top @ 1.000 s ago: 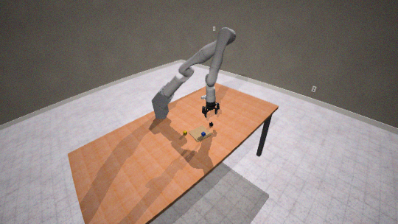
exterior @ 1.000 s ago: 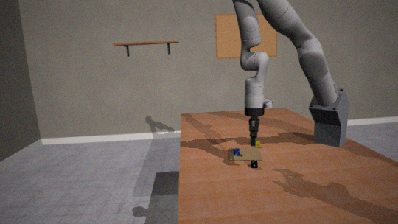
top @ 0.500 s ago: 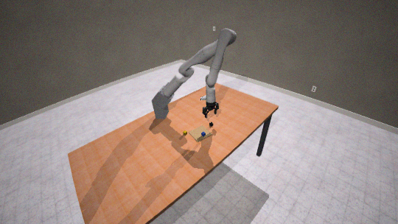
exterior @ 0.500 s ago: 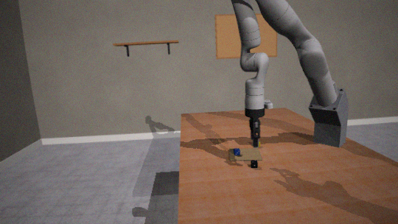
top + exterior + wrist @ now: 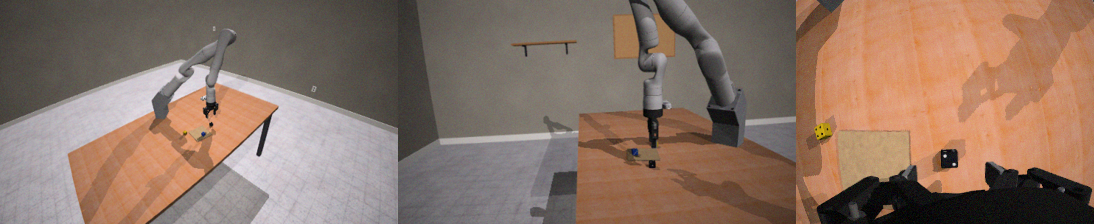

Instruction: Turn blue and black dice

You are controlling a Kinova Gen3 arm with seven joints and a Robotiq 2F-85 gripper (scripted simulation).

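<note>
The black die is 9 cm below my hand. Round my hand: blue die 6 cm ahead, 13 cm to the right, 9 cm below; yellow die 6 cm behind, 23 cm to the right, 9 cm below; tan mat 2 cm ahead, 13 cm to the right, 10 cm below.
</note>
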